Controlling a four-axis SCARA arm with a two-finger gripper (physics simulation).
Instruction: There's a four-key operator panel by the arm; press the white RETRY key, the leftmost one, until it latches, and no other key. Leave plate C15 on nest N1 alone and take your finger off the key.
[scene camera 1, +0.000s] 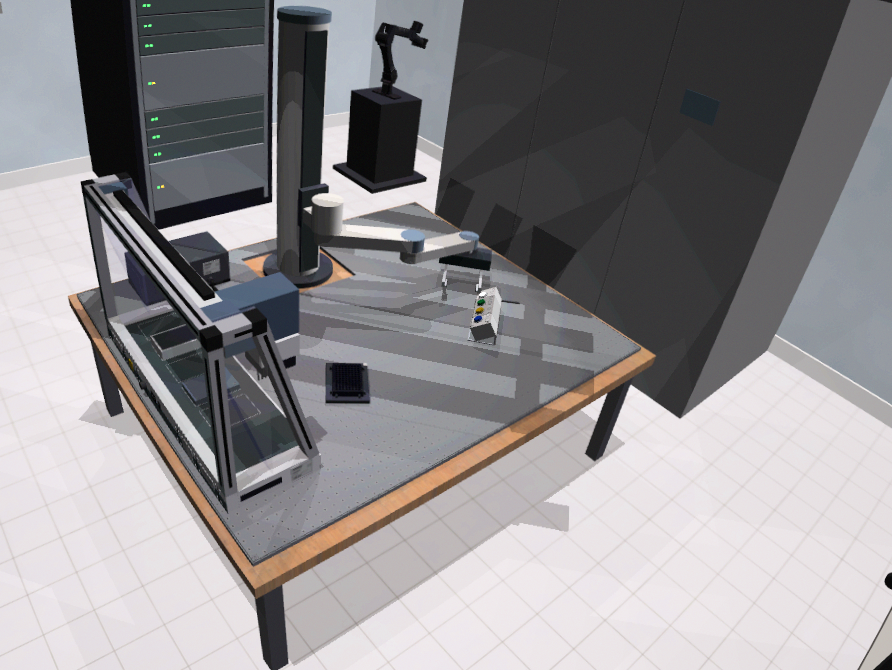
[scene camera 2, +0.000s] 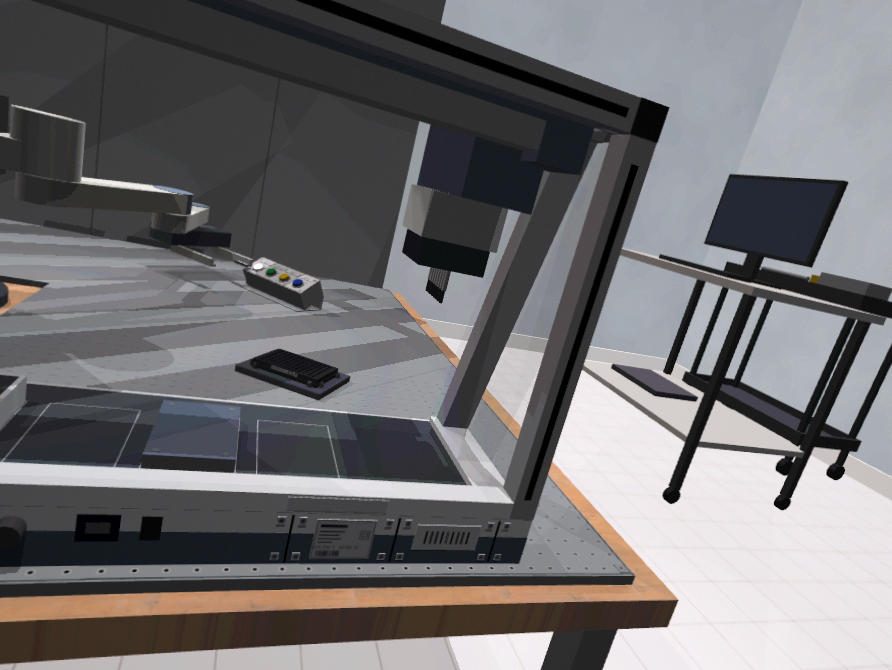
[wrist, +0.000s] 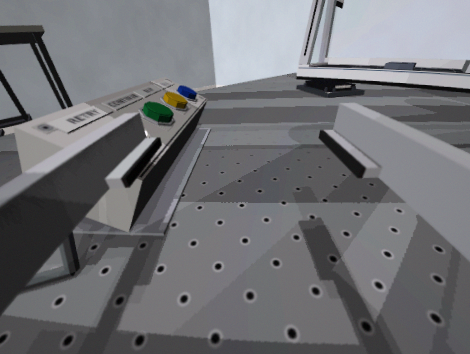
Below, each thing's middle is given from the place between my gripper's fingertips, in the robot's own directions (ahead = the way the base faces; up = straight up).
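Counting from my hand, I find the black flat tray (scene camera 1: 347, 380) 50 mm below it, 140 mm ahead of it and 560 mm to the right of it.
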